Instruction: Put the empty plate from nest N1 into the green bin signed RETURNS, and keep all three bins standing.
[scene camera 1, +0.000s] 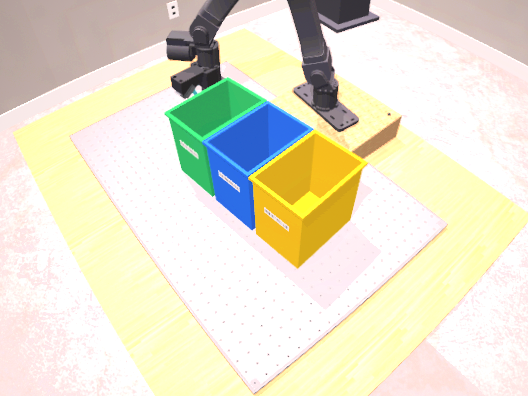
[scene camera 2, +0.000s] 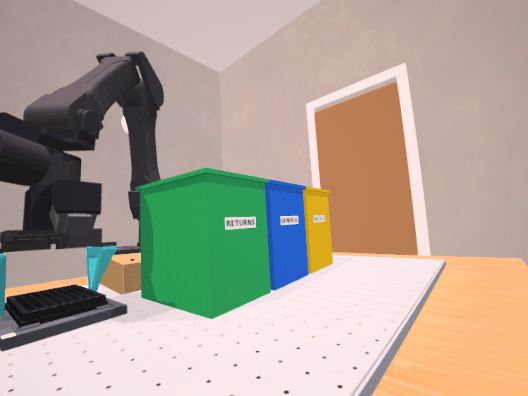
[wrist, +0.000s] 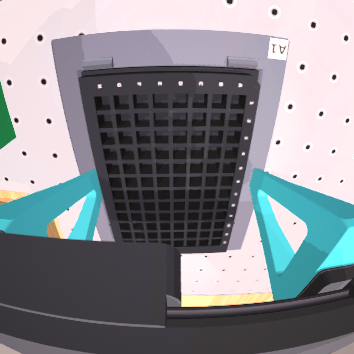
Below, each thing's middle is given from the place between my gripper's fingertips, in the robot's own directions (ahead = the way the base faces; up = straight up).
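Black plate (scene camera 2: 43, 306): right at my hand. Distances from my hand: green bin (scene camera 2: 203, 234), 8 cm above, 7 cm ahead, 19 cm to the left; blue bin (scene camera 1: 237, 151), 8 cm above, 5 cm ahead, 32 cm to the left; yellow bin (scene camera 1: 303, 197), 8 cm above, 2 cm ahead, 45 cm to the left.
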